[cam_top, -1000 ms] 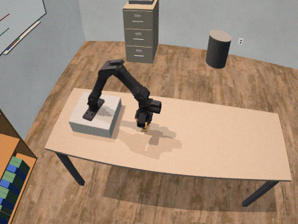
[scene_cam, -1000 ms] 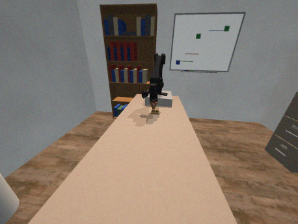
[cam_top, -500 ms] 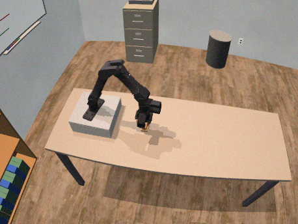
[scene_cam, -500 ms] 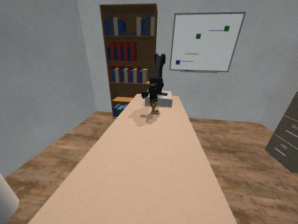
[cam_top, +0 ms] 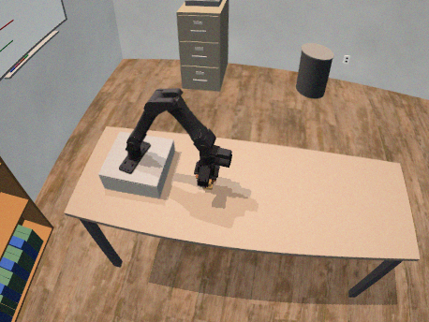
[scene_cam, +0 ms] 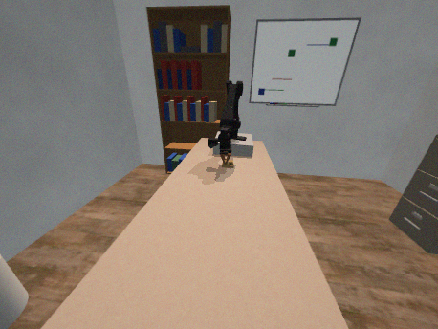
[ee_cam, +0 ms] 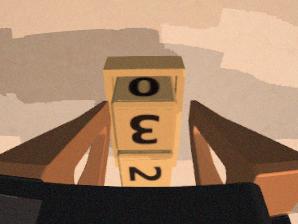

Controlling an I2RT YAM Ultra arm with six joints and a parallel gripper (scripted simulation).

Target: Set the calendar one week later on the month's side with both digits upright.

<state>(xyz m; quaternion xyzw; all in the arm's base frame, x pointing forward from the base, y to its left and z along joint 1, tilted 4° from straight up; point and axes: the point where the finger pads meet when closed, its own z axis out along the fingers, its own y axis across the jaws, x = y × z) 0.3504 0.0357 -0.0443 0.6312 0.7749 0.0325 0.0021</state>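
The wooden digit cube lies 10 mm below my hand. The rest, counted from my hand: calendar tray: 20 mm to the left, 20 mm below.
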